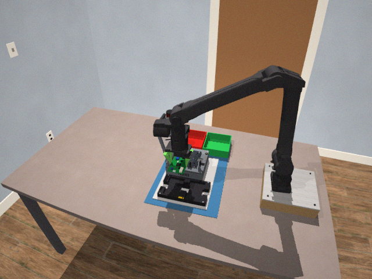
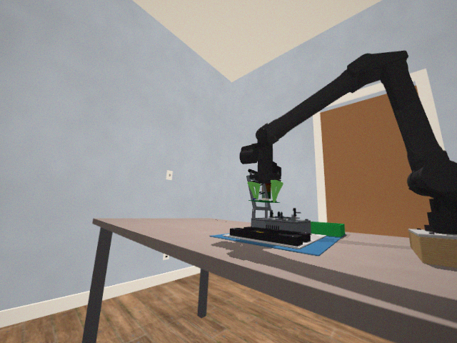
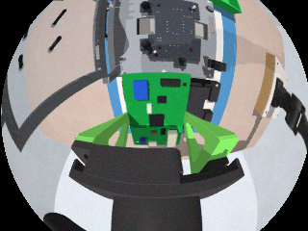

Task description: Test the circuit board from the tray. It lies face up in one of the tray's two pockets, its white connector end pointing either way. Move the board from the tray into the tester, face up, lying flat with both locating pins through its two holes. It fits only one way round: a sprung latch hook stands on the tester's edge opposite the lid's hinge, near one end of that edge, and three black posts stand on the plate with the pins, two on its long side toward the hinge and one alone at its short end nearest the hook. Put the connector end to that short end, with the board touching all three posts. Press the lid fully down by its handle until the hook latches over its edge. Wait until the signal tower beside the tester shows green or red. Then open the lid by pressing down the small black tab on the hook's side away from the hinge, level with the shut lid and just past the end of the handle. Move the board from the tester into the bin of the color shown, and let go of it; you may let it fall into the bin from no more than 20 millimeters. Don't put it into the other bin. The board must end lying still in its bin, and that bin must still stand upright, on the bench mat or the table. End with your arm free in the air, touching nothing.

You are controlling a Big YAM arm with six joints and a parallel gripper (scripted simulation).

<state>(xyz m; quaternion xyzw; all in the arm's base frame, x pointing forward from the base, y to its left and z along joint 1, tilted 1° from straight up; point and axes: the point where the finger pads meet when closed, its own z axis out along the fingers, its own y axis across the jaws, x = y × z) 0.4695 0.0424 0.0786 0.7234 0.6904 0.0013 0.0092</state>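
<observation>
Right now the tester plate is 120 mm to the right of my hand, 60 mm below it and 30 mm behind it. Round my hand: red bin: 330 mm to the right, 120 mm below; green circuit board: right at my hand; tester lid: 130 mm to the right, 90 mm ahead, 50 mm above.
</observation>
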